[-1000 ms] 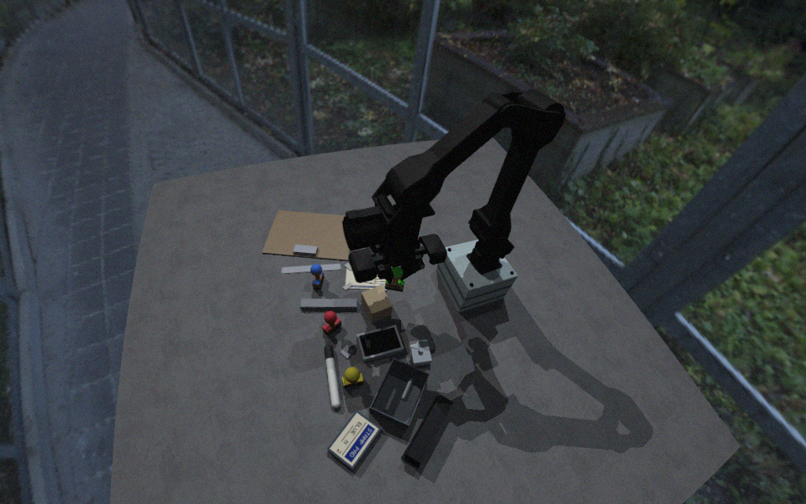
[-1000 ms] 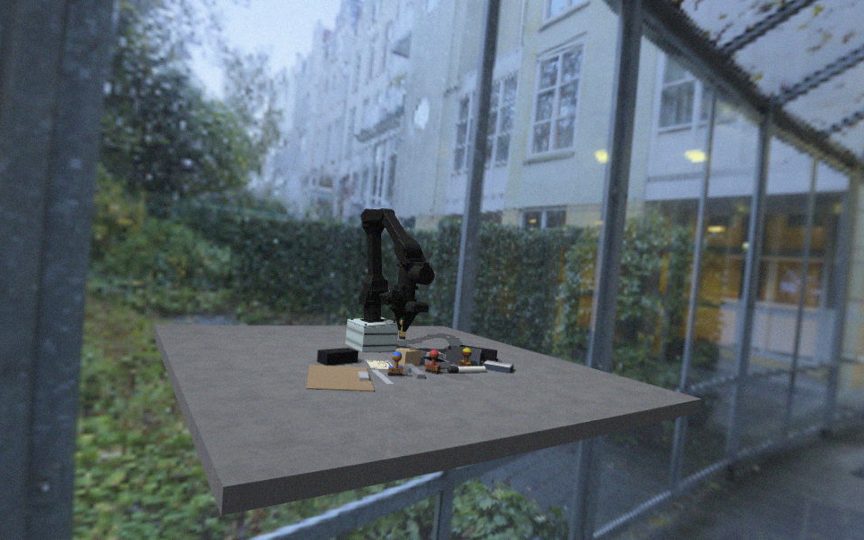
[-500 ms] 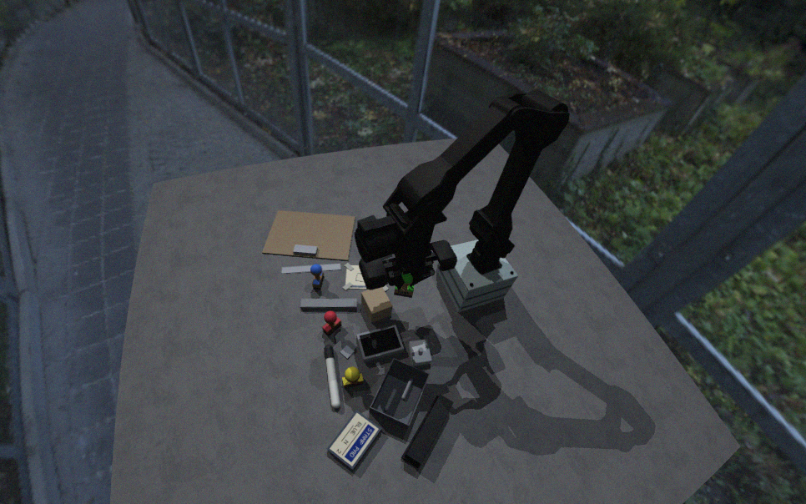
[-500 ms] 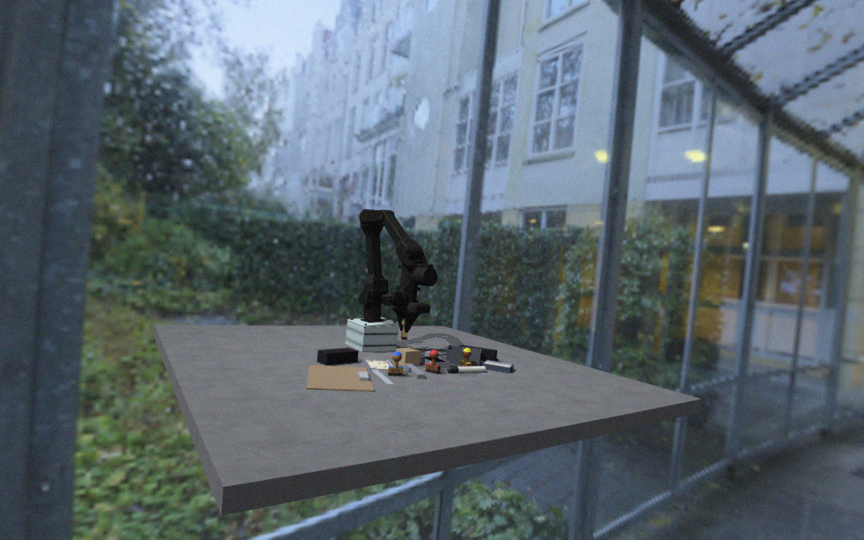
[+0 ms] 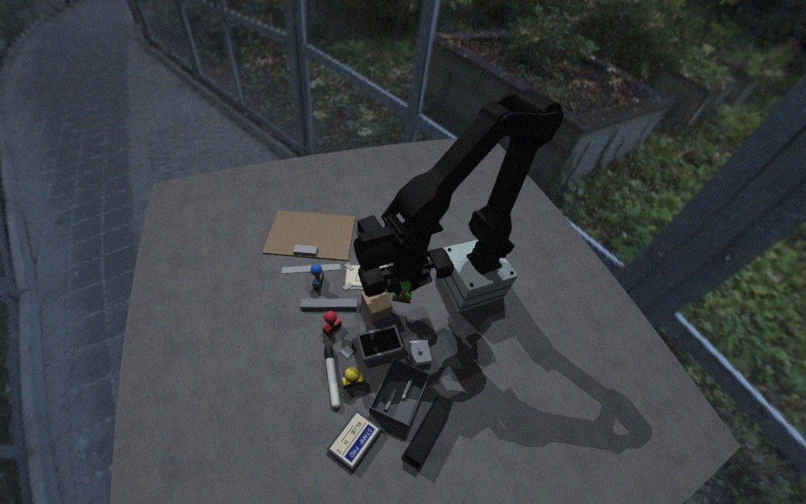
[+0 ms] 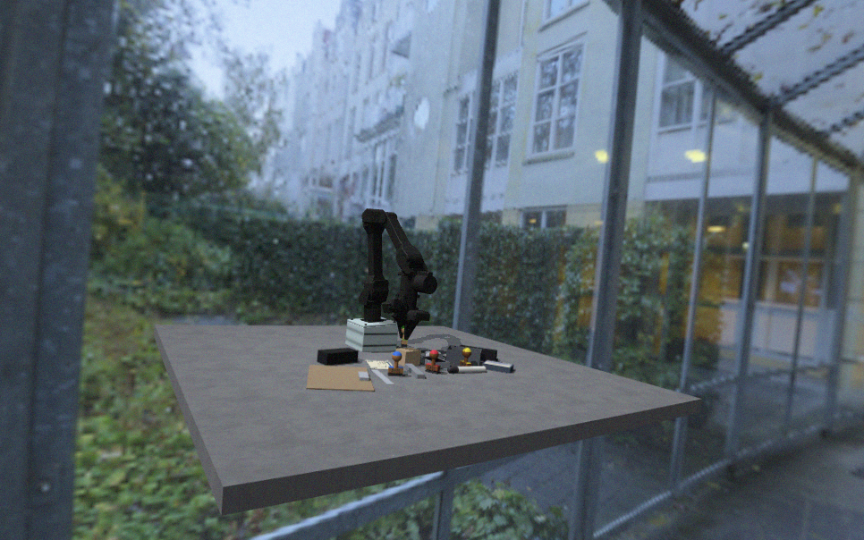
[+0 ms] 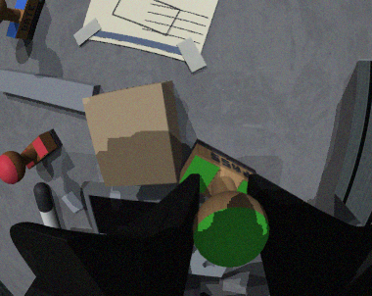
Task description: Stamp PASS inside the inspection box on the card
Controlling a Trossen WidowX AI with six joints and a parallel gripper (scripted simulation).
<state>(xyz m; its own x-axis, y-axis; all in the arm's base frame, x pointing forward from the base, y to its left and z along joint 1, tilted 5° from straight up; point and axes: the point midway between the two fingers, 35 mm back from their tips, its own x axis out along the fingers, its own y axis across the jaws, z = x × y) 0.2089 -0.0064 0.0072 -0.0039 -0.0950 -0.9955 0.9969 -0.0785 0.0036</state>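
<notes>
The tan box lies 5 cm below my gripper tip, 5 cm ahead of it and 2 cm to the right of it. Round my gripper tip: ink pad: 8 cm ahead, 7 cm to the left, 6 cm below; then white block: 12 cm to the left, 5 cm below, 1 cm ahead; then green-knobbed stamp: right at my gripper tip.
</notes>
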